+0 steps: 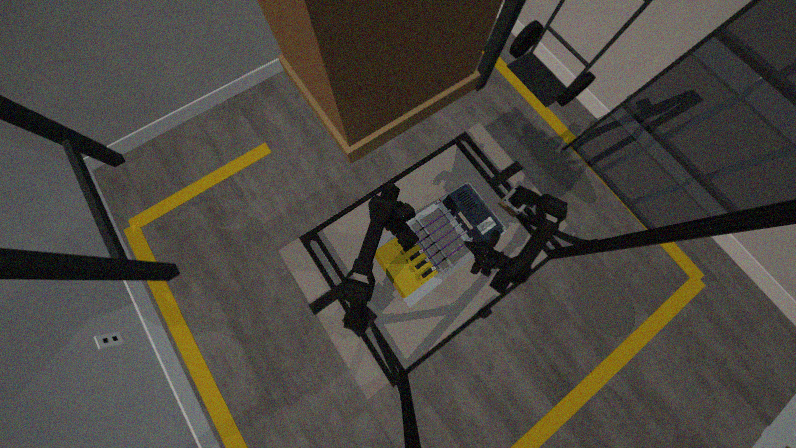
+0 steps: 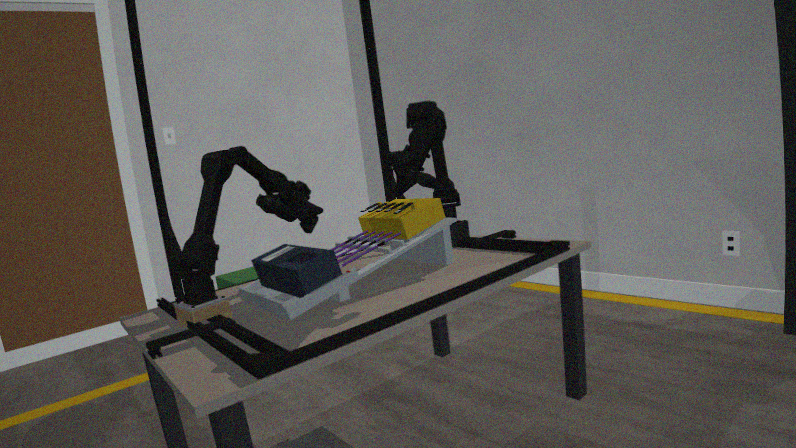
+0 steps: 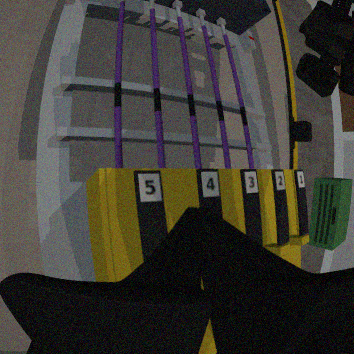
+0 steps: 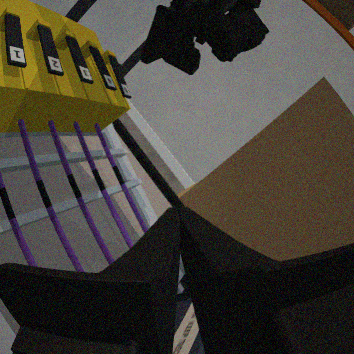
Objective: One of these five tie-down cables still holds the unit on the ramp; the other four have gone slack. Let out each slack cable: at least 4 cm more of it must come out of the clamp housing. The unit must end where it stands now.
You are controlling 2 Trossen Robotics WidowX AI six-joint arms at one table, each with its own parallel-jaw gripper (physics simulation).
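The yellow clamp housing (image 1: 413, 284) (image 2: 426, 218) (image 3: 107, 230) (image 4: 60, 107) sits at the ramp's high end. Its black levers are numbered; lever 5 (image 3: 151, 220), lever 4 (image 3: 210, 204), lever 3 (image 3: 252, 215), lever 2 (image 3: 281, 220) and lever 1 (image 3: 302, 215) lie side by side. Five purple cables, each with a black band, run to the dark blue unit (image 1: 473, 208) (image 2: 298, 269) low on the ramp (image 2: 320, 297). They look nearly straight; slack is hard to tell. My left gripper (image 3: 195, 216) is shut and empty over the housing, hiding part of lever 4. My right gripper (image 2: 311, 227) (image 4: 177, 216) is shut and empty above the unit.
A green slotted box (image 2: 236, 277) (image 3: 330, 215) lies beyond the ramp. Black rails (image 2: 389, 324) edge the table. A wooden block (image 2: 206, 312) is at the right arm's base. A large brown cabinet (image 1: 401, 83) stands beside the table.
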